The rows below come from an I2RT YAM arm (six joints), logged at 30 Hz.
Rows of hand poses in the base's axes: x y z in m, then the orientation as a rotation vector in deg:
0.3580, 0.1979, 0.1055, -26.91, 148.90, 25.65
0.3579, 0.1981, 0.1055, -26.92, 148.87, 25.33
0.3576, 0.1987, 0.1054, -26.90, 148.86, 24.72
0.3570, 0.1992, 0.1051, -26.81, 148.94, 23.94
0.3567, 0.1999, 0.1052, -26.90, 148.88, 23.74
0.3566, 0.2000, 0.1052, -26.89, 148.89, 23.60
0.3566, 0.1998, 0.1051, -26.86, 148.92, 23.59
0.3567, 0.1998, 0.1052, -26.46, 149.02, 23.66
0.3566, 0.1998, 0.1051, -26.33, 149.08, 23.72
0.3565, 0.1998, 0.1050, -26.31, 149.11, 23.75
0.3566, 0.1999, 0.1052, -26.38, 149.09, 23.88
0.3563, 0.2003, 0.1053, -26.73, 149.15, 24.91
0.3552, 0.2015, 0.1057, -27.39, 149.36, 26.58
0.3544, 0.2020, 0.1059, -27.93, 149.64, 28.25
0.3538, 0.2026, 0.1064, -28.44, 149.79, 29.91
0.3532, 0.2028, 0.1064, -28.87, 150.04, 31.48
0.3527, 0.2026, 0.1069, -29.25, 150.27, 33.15
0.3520, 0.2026, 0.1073, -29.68, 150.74, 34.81
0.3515, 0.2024, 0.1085, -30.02, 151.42, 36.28
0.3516, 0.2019, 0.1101, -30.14, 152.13, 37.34
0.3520, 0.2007, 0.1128, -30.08, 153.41, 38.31
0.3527, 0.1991, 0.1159, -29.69, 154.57, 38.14
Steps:
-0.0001, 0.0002, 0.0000, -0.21, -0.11, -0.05
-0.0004, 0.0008, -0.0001, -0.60, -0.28, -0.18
-0.0010, 0.0013, -0.0004, -1.13, -0.40, -0.39
-0.0013, 0.0020, -0.0003, -1.26, -0.51, -0.37
-0.0014, 0.0021, -0.0003, -1.35, -0.53, -0.40
-0.0014, 0.0019, -0.0004, -1.36, -0.51, -0.43
-0.0013, 0.0019, -0.0003, -1.27, -0.40, -0.70
-0.0014, 0.0019, -0.0004, -1.22, -0.33, -0.78
-0.0015, 0.0019, -0.0005, -1.20, -0.30, -0.78
-0.0014, 0.0020, -0.0003, -1.12, -0.28, -0.71
-0.0017, 0.0024, -0.0002, -0.52, 0.04, -0.27
-0.0028, 0.0036, 0.0002, 0.40, 0.69, 0.52
-0.0036, 0.0041, 0.0004, 1.32, 1.42, 1.22
-0.0042, 0.0047, 0.0009, 2.26, 2.03, 1.90
-0.0048, 0.0049, 0.0009, 3.13, 2.72, 2.51
-0.0053, 0.0047, 0.0014, 4.07, 3.44, 3.09
-0.0060, 0.0047, 0.0018, 4.91, 4.39, 3.71
-0.0065, 0.0045, 0.0030, 5.59, 5.49, 4.23
-0.0064, 0.0040, 0.0046, 6.03, 6.48, 4.51
-0.0060, 0.0028, 0.0073, 6.28, 7.98, 4.66
-0.0053, 0.0012, 0.0104, 5.91, 9.00, 4.36

